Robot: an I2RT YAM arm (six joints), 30 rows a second.
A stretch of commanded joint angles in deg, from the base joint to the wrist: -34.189 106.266 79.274 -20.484 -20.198 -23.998; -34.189 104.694 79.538 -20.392 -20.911 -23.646; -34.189 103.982 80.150 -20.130 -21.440 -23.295; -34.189 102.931 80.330 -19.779 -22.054 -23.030; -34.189 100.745 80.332 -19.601 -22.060 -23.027; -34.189 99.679 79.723 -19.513 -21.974 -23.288; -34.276 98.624 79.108 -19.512 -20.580 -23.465; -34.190 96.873 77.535 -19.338 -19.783 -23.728; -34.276 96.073 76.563 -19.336 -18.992 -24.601; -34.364 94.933 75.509 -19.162 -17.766 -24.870; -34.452 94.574 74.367 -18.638 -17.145 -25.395; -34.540 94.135 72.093 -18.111 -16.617 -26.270; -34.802 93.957 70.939 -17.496 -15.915 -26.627; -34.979 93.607 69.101 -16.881 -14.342 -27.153; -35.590 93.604 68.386 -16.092 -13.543 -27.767; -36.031 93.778 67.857 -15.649 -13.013 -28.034; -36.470 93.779 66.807 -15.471 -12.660 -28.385; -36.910 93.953 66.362 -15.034 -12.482 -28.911; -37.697 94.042 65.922 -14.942 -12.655 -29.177; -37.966 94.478 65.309 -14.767 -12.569 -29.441; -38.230 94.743 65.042 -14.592 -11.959 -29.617; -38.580 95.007 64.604 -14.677 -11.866 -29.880
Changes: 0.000 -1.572 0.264 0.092 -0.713 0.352; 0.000 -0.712 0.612 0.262 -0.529 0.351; 0.000 -1.051 0.180 0.351 -0.614 0.265; 0.000 -2.186 0.002 0.178 -0.006 0.003; 0.000 -1.066 -0.609 0.088 0.086 -0.261; -0.087 -1.055 -0.615 0.001 1.394 -0.177; 0.086 -1.751 -1.573 0.174 0.797 -0.263; -0.086 -0.800 -0.972 0.002 0.791 -0.873; -0.088 -1.140 -1.054 0.174 1.226 -0.269; -0.088 -0.359 -1.142 0.524 0.621 -0.525; -0.088 -0.439 -2.274 0.527 0.528 -0.875; -0.262 -0.178 -1.154 0.615 0.702 -0.357; -0.177 -0.350 -1.838 0.615 1.573 -0.526; -0.611 -0.003 -0.715 0.789 0.799 -0.614; -0.441 0.174 -0.529 0.443 0.530 -0.267; -0.439 0.001 -1.050 0.178 0.353 -0.351; -0.440 0.174 -0.445 0.437 0.178 -0.526; -0.787 0.089 -0.440 0.092 -0.173 -0.266; -0.269 0.436 -0.613 0.175 0.086 -0.264; -0.264 0.265 -0.267 0.175 0.610 -0.176; -0.350 0.264 -0.438 -0.085 0.093 -0.263
